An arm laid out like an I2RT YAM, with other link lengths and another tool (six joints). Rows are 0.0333 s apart.
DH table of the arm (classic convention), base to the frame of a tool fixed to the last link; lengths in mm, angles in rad. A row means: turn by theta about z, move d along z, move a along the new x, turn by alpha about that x. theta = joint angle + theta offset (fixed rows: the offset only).
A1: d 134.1  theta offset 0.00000  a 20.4  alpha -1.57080
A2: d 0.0  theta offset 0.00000  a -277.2  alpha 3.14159
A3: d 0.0  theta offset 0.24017  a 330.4  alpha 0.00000
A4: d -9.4  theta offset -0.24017  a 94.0  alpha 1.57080
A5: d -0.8  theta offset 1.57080  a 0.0  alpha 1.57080
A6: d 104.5  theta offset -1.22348  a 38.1  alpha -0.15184
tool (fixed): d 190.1  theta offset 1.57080  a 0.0  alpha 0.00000
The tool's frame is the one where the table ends.
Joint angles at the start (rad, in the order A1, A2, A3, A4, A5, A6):
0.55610 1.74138 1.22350 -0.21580 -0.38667 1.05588
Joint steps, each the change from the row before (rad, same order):
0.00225 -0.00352 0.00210 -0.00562 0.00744 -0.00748
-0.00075 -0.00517 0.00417 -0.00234 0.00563 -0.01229
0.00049 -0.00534 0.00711 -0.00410 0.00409 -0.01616
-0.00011 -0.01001 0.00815 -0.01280 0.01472 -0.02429
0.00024 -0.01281 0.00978 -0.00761 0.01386 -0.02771
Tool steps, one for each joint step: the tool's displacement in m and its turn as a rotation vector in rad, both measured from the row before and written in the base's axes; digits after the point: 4 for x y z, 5 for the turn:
0.0004 -0.0007 0.0018 -0.00712 -0.00773 0.00137
0.0030 -0.0009 0.0052 -0.00431 -0.01627 0.00268
0.0028 0.0003 0.0068 -0.00435 -0.01947 0.00738
0.0039 -0.0032 0.0078 -0.01534 -0.02604 0.00369
0.0053 -0.0018 0.0123 -0.01151 -0.03598 0.00658

